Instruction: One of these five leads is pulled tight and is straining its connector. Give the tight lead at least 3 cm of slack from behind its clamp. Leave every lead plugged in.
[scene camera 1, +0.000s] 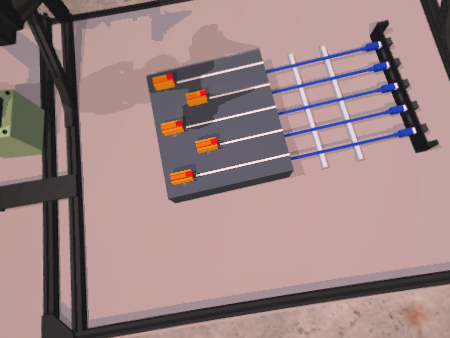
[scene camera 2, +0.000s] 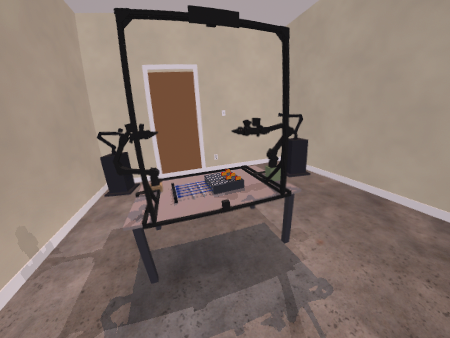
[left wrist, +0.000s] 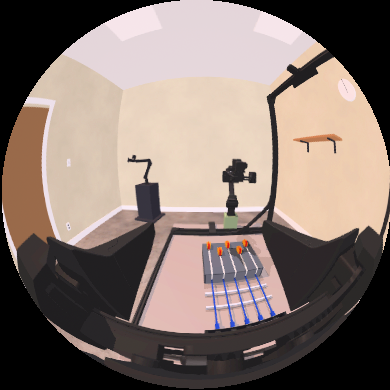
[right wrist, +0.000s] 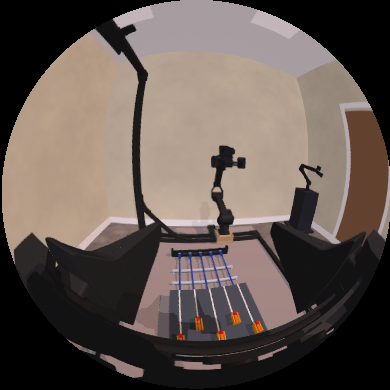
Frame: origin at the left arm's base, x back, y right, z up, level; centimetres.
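Where they show: left gripper, fingertip midpoint: (scene camera 2: 157, 132) (left wrist: 209, 227) (right wrist: 233, 161); right gripper, fingertip midpoint: (scene camera 2: 233, 131) (left wrist: 242, 177) (right wrist: 219, 229); left arm's base, origin of the base link: (scene camera 2: 155, 184) (left wrist: 201, 363) (right wrist: 223, 231); right arm's base, origin of the base link: (scene camera 2: 272, 166) (left wrist: 230, 213).
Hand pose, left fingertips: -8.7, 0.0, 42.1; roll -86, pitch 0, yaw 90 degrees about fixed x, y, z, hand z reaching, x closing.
Each offset is from my left fingertips to the top centre of the thing, as dx, dy, dz. "*": to the spot under its first point.
Five leads run in parallel, white over a dark grey block (scene camera 1: 240, 175) (scene camera 2: 227, 187) and blue beyond it. Each white end meets an orange piece with a red part; the top one @(* -55.1, +24.8, -38.4) (scene camera 1: 163, 82) is at the block's corner. The blue ends carry blue plugs, such as the top plug @(-8.5, +26.3, -44.4) (scene camera 1: 373, 46), at a black bar @(* -6.3, +2.1, -44.0) (scene camera 1: 422, 143). All five leads look straight; I cannot tell which is tight. My left gripper (scene camera 2: 156, 133) (left wrist: 209, 227) is open and empty, high above the table near the bar side. My right gripper (scene camera 2: 233, 131) is open and empty, high above the block side.
Two white rods (scene camera 1: 311, 121) (scene camera 1: 344, 110) cross the blue stretches between block and bar. A black frame (scene camera 2: 285, 100) surrounds the table, with uprights and a top beam. A green base (scene camera 1: 22, 125) stands at the left in scene camera 1.
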